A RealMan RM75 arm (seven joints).
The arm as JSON. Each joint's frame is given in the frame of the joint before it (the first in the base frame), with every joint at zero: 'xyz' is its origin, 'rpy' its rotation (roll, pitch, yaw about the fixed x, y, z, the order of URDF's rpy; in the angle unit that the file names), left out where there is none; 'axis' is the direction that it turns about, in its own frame. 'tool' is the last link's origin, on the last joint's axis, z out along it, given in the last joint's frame.
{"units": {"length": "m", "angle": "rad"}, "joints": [
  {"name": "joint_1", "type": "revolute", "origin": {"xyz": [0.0, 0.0, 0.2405]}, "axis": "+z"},
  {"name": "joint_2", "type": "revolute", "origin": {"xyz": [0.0, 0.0, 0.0], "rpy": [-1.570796, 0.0, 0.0]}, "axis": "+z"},
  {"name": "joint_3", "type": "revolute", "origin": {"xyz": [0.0, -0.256, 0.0], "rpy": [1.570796, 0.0, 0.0]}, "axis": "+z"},
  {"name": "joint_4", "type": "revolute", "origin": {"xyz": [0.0, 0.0, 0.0], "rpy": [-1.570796, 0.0, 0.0]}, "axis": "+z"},
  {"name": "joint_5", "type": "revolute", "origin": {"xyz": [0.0, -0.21, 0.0], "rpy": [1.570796, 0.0, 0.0]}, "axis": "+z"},
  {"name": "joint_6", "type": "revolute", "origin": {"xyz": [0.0, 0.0, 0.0], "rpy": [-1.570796, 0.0, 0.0]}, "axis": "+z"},
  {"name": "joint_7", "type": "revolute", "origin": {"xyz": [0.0, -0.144, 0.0], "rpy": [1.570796, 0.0, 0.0]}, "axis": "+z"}
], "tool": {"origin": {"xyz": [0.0, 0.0, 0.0]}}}
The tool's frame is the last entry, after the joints.
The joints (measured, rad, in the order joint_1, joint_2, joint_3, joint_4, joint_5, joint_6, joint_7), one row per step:
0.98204, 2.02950, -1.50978, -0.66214, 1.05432, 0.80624, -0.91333
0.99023, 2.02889, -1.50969, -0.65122, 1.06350, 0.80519, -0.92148
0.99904, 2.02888, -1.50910, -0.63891, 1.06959, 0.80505, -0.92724
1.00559, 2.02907, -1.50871, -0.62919, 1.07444, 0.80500, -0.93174
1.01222, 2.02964, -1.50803, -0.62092, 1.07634, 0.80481, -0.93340
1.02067, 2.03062, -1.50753, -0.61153, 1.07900, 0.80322, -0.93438
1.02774, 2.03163, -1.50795, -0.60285, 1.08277, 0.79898, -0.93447
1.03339, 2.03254, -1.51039, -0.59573, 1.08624, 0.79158, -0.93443
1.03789, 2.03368, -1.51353, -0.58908, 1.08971, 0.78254, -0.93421
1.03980, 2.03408, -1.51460, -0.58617, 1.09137, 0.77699, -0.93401
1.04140, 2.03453, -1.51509, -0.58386, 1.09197, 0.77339, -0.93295
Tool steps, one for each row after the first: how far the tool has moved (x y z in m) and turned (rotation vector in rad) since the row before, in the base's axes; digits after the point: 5 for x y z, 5 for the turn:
-0.00130, 0.00057, -0.00070, -0.00325, 0.00129, 0.00292
-0.00094, 0.00040, -0.00099, -0.00422, -0.00048, 0.00076
-0.00060, 0.00019, -0.00088, -0.00357, -0.00029, 0.00015
-0.00085, 0.00026, -0.00083, -0.00267, -0.00090, -0.00017
-0.00152, 0.00044, -0.00105, -0.00207, 0.00000, 0.00008
-0.00126, 0.00053, -0.00098, 0.00024, 0.00136, -0.00102
-0.00105, 0.00068, -0.00087, 0.00299, 0.00052, 0.00032
-0.00072, 0.00066, -0.00092, 0.00425, 0.00055, -0.00001
-0.00034, 0.00054, -0.00022, 0.00365, 0.00083, -0.00010
-0.00025, 0.00034, -0.00023, 0.00229, 0.00060, -0.00084

